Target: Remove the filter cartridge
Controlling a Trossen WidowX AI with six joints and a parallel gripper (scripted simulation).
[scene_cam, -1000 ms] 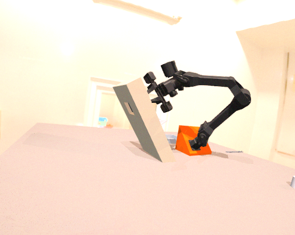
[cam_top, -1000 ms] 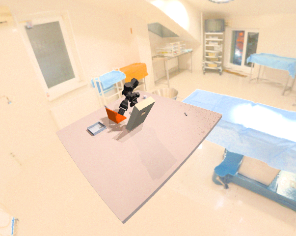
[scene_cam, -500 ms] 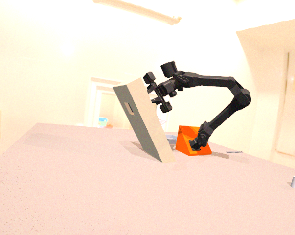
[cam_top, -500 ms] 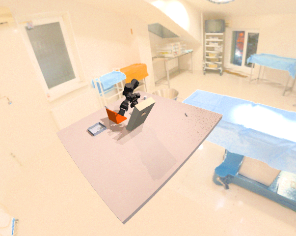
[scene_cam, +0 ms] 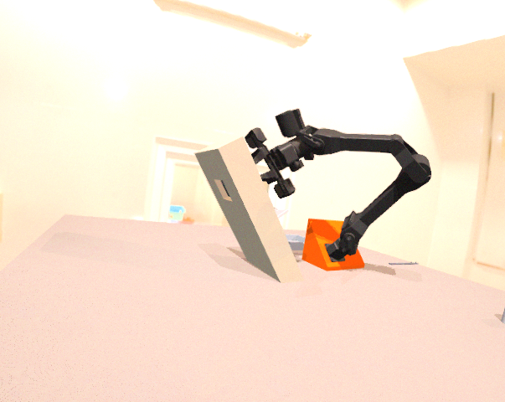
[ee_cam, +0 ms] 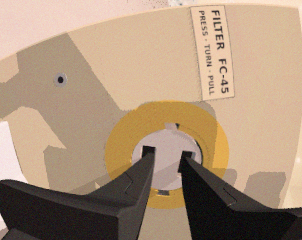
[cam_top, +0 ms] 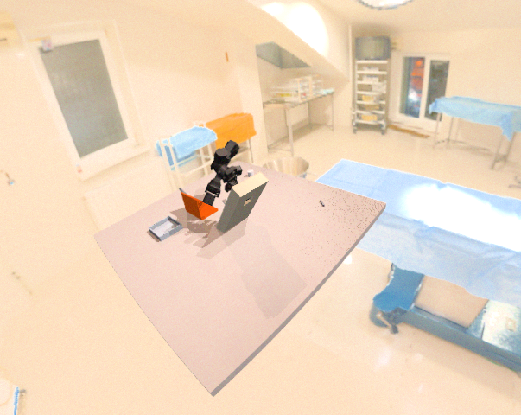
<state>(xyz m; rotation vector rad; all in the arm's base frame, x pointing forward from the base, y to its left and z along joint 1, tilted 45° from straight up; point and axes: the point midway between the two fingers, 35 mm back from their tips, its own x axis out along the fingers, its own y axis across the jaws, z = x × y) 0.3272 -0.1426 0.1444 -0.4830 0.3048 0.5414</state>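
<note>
My gripper tip is 1 cm short of the white filter cartridge and 1 cm above it. The rest, counted from my gripper tip: service panel: 8 cm below, 3 cm behind; then blue-grey tray: 40 cm behind, 29 cm to the right, 22 cm below; then dark item: 44 cm to the left, 23 cm below, 18 cm ahead.
</note>
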